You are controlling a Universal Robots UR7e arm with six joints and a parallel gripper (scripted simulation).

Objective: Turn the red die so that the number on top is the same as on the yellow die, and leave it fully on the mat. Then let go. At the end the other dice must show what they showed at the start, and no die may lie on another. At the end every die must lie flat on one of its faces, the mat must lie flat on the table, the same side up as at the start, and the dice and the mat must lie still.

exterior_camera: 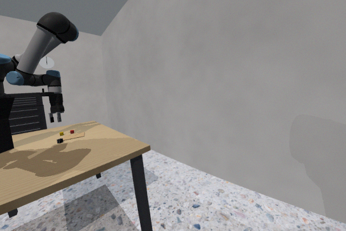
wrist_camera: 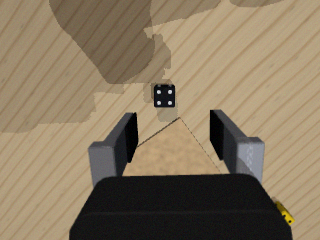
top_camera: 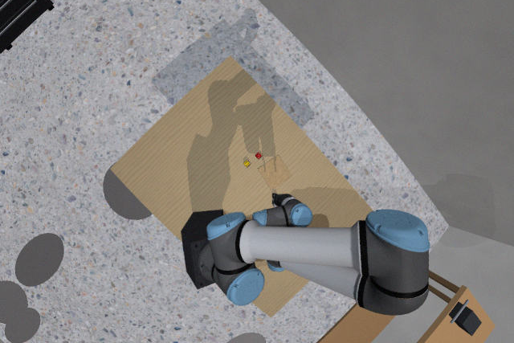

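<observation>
The black die lies 150 mm below my hand, 10 mm to the right of it and 10 mm ahead of it. From my hand the other things lie so: tan mat 160 mm below, 100 mm ahead, 80 mm to the left; red die 210 mm to the left, 150 mm below, 100 mm ahead; yellow die 230 mm to the left, 150 mm below, 30 mm ahead.
</observation>
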